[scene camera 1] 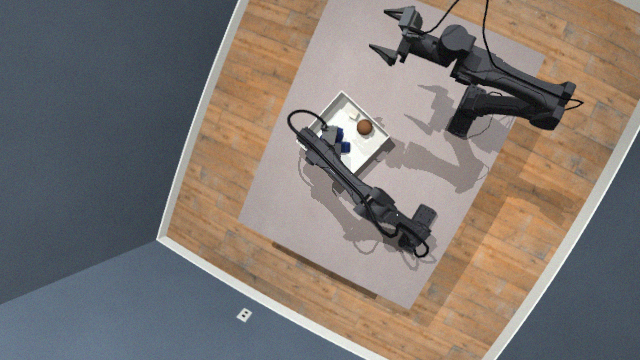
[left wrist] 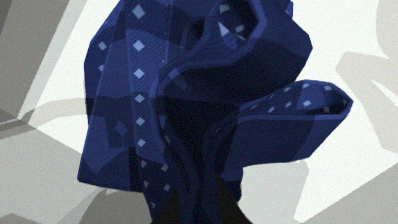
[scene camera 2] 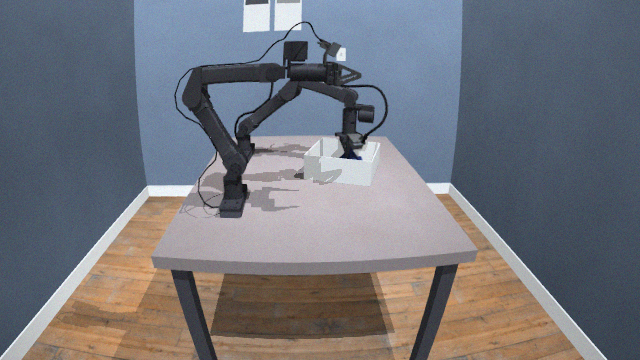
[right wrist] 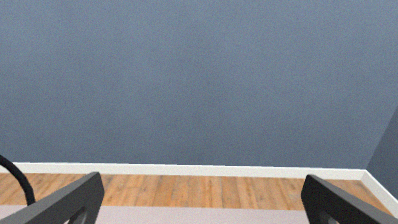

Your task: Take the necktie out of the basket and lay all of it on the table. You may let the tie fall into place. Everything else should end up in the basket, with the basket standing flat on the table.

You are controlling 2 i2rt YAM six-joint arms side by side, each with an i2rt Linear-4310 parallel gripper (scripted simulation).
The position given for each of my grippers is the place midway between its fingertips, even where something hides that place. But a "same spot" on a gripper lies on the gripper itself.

My right gripper shows in scene camera 1 (376, 28), in scene camera 2 and in the right wrist view; in the left wrist view it is out of frame. The same spot on my right gripper: (right wrist: 87, 192) is (scene camera 2: 351, 72).
